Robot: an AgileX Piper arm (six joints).
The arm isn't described. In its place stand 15 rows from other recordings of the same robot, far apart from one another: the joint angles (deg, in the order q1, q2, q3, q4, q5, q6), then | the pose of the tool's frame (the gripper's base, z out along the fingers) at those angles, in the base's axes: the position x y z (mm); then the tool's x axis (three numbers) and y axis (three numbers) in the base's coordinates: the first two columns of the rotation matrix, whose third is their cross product.
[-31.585 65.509 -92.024 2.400 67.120 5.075] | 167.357, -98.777, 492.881, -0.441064, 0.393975, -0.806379, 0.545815, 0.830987, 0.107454
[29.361 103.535 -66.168 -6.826 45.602 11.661] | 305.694, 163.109, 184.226, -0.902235, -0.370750, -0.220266, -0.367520, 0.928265, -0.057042
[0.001 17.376 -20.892 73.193 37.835 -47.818] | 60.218, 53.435, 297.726, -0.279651, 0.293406, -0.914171, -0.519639, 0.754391, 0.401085
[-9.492 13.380 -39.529 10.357 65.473 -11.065] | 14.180, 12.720, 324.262, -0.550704, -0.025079, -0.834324, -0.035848, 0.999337, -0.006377
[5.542 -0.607 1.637 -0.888 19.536 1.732] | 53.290, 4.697, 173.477, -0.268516, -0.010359, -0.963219, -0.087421, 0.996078, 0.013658
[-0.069 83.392 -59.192 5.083 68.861 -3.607] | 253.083, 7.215, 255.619, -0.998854, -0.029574, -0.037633, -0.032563, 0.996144, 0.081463
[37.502 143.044 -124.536 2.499 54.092 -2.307] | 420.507, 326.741, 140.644, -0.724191, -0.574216, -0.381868, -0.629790, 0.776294, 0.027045
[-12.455 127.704 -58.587 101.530 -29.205 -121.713] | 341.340, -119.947, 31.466, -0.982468, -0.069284, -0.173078, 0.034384, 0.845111, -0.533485
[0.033 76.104 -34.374 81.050 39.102 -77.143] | 234.993, 56.831, 224.665, -0.704553, 0.018499, -0.709410, -0.432168, 0.781726, 0.449595
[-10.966 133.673 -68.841 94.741 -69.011 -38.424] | 355.240, -155.079, 63.134, -0.082217, 0.353110, -0.931962, 0.994440, -0.032673, -0.100109
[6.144 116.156 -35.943 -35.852 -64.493 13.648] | 311.774, 81.942, 101.717, -0.230652, -0.078980, -0.969826, -0.612678, 0.786099, 0.081694
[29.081 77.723 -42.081 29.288 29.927 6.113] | 209.688, 142.033, 223.989, -0.934613, 0.068853, -0.348938, -0.107075, 0.881097, 0.460654
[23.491 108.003 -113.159 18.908 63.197 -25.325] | 375.518, 191.909, 377.075, -0.534935, -0.529722, -0.658210, -0.728293, 0.684014, 0.041404
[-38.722 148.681 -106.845 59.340 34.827 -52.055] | 432.946, -289.828, 38.056, -0.636951, 0.551789, -0.538351, 0.356286, 0.829987, 0.429164
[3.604 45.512 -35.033 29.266 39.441 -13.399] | 144.427, 37.414, 292.536, -0.697620, 0.121499, -0.706091, -0.174635, 0.926957, 0.332044
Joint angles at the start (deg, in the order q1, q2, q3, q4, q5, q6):
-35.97 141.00 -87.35 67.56 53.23 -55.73
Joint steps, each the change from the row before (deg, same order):
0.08 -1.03 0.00 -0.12 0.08 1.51
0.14 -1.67 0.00 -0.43 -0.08 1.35
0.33 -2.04 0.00 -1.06 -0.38 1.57
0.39 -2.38 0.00 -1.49 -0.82 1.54
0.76 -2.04 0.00 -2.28 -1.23 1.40
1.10 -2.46 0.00 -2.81 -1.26 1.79
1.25 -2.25 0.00 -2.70 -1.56 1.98
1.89 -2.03 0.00 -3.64 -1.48 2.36
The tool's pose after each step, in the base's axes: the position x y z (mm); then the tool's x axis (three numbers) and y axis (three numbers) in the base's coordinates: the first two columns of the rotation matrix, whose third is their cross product. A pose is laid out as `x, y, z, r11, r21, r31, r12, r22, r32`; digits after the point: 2 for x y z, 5 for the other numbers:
397.82, -204.69, 45.61, -0.77793, 0.57694, -0.24894, 0.25054, 0.64811, 0.71915
399.61, -204.99, 58.13, -0.77088, 0.58113, -0.26083, 0.24949, 0.65223, 0.71579
401.60, -204.34, 72.86, -0.76685, 0.57821, -0.27861, 0.24609, 0.66579, 0.70438
403.40, -203.73, 89.71, -0.76222, 0.57033, -0.30618, 0.24077, 0.68885, 0.68375
405.41, -200.77, 103.15, -0.76602, 0.54934, -0.33382, 0.23351, 0.72163, 0.65171
407.87, -195.42, 119.58, -0.77155, 0.52087, -0.36525, 0.22146, 0.75813, 0.61335
410.61, -189.23, 134.59, -0.77303, 0.49634, -0.39506, 0.21400, 0.79029, 0.57415
414.22, -178.52, 147.39, -0.78466, 0.45706, -0.41881, 0.19964, 0.82590, 0.52730

